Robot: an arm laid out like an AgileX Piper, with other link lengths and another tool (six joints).
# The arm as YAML. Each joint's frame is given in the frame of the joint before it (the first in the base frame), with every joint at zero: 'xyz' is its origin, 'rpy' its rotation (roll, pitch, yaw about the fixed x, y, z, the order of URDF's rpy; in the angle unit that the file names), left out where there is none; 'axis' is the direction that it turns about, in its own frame. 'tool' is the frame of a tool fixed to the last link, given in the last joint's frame.
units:
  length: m
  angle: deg
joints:
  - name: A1
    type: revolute
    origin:
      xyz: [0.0, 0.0, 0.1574]
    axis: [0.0, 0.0, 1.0]
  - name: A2
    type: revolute
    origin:
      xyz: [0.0, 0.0, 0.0]
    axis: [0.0, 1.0, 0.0]
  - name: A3
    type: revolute
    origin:
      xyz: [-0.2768, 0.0, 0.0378]
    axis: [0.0, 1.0, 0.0]
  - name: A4
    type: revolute
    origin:
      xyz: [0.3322, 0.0, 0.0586]
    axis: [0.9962, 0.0, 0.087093]
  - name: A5
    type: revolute
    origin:
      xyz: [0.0, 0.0, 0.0]
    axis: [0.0, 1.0, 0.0]
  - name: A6
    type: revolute
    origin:
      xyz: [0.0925, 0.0, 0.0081]
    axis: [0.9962, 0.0, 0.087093]
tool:
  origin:
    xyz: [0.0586, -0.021, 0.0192]
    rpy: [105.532, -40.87, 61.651]
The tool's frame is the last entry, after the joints.
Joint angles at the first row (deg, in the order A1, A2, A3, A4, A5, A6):
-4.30 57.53 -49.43 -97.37 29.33 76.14
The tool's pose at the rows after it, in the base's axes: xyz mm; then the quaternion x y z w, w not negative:
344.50 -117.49 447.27 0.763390 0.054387 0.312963 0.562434
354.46 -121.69 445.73 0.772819 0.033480 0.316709 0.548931
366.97 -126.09 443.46 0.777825 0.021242 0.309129 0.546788
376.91 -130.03 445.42 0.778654 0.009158 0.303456 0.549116
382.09 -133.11 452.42 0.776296 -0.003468 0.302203 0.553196
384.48 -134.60 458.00 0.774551 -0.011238 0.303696 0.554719
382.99 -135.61 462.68 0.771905 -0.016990 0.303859 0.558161
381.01 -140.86 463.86 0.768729 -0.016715 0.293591 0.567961
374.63 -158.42 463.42 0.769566 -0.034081 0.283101 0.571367
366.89 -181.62 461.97 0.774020 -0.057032 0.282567 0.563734
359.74 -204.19 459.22 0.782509 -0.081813 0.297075 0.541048
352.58 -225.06 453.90 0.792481 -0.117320 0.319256 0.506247
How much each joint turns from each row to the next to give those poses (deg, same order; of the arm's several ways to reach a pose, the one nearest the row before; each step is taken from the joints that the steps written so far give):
0.00 1.93 -1.78 0.00 1.40 5.62
0.00 2.73 -2.00 0.00 1.21 3.18
0.00 3.29 -2.36 0.12 1.52 1.07
0.00 2.75 -2.49 0.00 1.53 0.49
0.00 1.70 -2.30 0.10 1.35 0.01
0.00 0.83 -1.43 0.12 0.65 0.00
0.00 0.00 -0.56 0.00 0.62 -0.25
-0.81 0.00 -0.09 0.00 0.14 -1.40
-2.75 0.00 0.00 0.11 -0.43 0.29
-4.05 0.00 0.00 0.00 -2.22 2.21
-4.35 0.00 0.00 0.00 -3.84 4.32
-3.91 0.26 0.00 0.00 -3.36 6.44

